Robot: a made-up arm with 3 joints. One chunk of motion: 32 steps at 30 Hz.
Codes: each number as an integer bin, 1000 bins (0 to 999) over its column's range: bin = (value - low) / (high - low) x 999, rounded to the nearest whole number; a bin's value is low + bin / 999 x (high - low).
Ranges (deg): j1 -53..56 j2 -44..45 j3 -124..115
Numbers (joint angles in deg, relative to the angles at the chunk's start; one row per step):
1: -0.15 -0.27 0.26
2: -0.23 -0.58 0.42
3: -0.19 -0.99 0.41
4: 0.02 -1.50 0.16
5: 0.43 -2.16 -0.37
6: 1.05 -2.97 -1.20
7: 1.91 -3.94 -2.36
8: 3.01 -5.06 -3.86
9: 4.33 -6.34 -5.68
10: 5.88 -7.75 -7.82
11: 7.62 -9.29 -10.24
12: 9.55 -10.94 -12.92
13: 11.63 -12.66 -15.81
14: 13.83 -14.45 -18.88
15: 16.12 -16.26 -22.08
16: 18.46 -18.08 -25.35
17: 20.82 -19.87 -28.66
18: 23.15 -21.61 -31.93
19: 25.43 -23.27 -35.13
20: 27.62 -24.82 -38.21
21: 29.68 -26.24 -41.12
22: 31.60 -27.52 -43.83
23: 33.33 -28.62 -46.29
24: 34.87 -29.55 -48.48
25: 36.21 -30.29 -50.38
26: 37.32 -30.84 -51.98
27: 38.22 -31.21 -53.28
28: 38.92 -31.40 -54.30
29: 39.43 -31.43 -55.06
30: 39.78 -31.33 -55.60
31: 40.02 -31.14 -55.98
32: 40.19 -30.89 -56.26
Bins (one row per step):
1: 484 491 519
2: 484 487 520
3: 484 483 520
4: 486 477 519
5: 490 470 517
6: 495 461 513
7: 503 450 508
8: 513 437 502
9: 525 423 495
10: 540 407 486
11: 556 390 476
12: 573 371 464
13: 592 352 452
14: 613 332 439
15: 633 311 426
16: 655 291 412
17: 677 271 399
18: 698 251 385
19: 719 233 371
20: 739 215 359
21: 758 199 346
22: 775 185 335
23: 791 173 325
24: 805 162 316
25: 818 154 308
26: 828 148 301
27: 836 144 296
28: 842 141 291
29: 847 141 288
30: 850 142 286
31: 853 144 284
32: 854 147 283

